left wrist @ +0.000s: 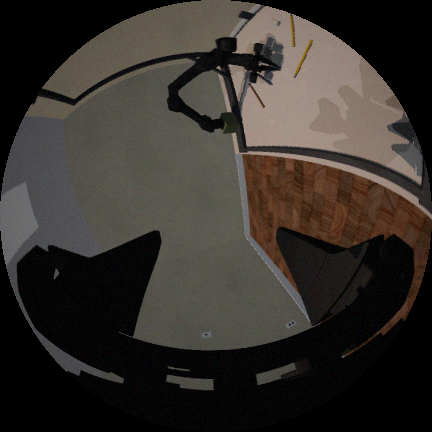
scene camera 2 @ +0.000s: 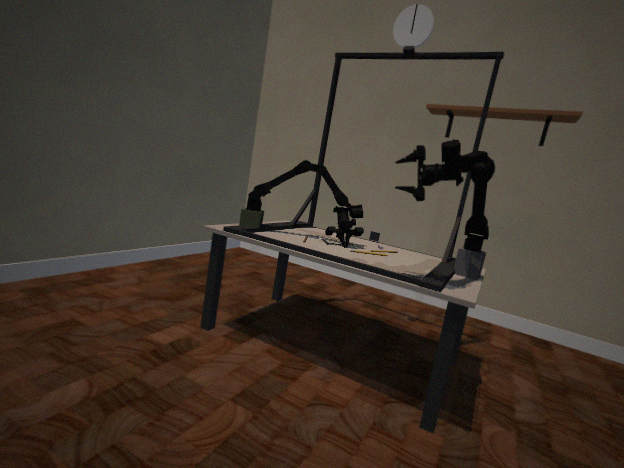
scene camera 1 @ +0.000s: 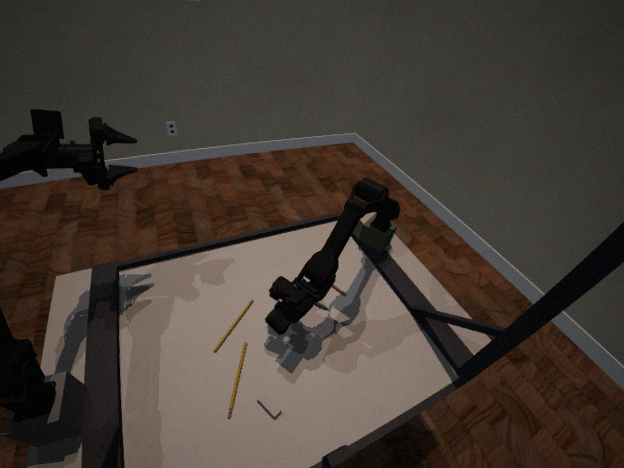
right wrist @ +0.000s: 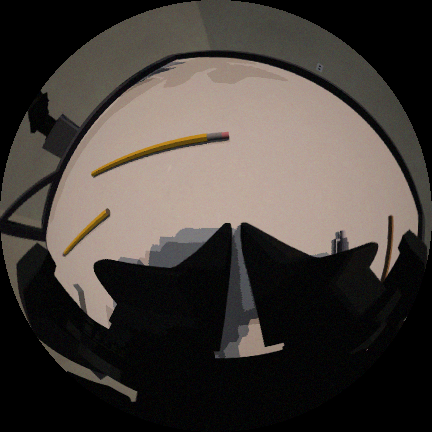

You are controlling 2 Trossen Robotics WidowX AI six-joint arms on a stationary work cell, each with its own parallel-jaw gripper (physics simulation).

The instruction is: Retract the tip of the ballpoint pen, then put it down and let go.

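Places are measured from the left arm's base along level axes (x ahead, y left, z up), in centimetres.
Pixels of known places: left gripper, between the fingertips: (left wrist: 219,235) (scene camera 2: 395,174) (scene camera 1: 137,155); right gripper, between the fingertips: (left wrist: 279,68) (scene camera 2: 345,247) (scene camera 1: 274,311) (right wrist: 234,228); left arm's base, origin of its link: (scene camera 2: 472,250) (scene camera 1: 35,401); right arm's base, origin of its link: (left wrist: 221,122) (scene camera 2: 253,210) (scene camera 1: 380,224).
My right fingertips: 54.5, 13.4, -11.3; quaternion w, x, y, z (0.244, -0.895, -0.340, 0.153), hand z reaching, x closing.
Note:
Ahead of a thing's pixels: the offset from my right fingertips to its top centre, as dx, dy, dz. Level surfaces: height alone.
The grey ballpoint pen, as far as I can tell, shows partly beside and behind one finger in the right wrist view (right wrist: 340,242), and in scene camera 1 (scene camera 1: 320,305) it lies on the table, partly under the arm. Its other end is hidden, and I cannot tell whether its tip is out. My right gripper (right wrist: 234,228) (scene camera 2: 345,244) (left wrist: 279,68) points down low over the table, shut to a narrow gap. I can make out no held thing in that gap. My left gripper (scene camera 1: 136,155) (scene camera 2: 396,174) (left wrist: 219,235) is open and empty, high above and away from the table.
Two yellow pencils @[-12.3, -0.7, +0.5] (scene camera 1: 233,326) @[-14.5, -15.9, +0.5] (scene camera 1: 237,380) (right wrist: 160,146) and a hex key @[-8.8, -24.9, +1.0] (scene camera 1: 269,409) lie on the table @[dz -0.3] (scene camera 1: 191,403). A brown pencil @[+19.7, +6.8, +0.5] (scene camera 1: 338,289) (left wrist: 257,95) (right wrist: 389,245) lies near the pen. A dark frame (scene camera 1: 103,342) borders the tabletop.

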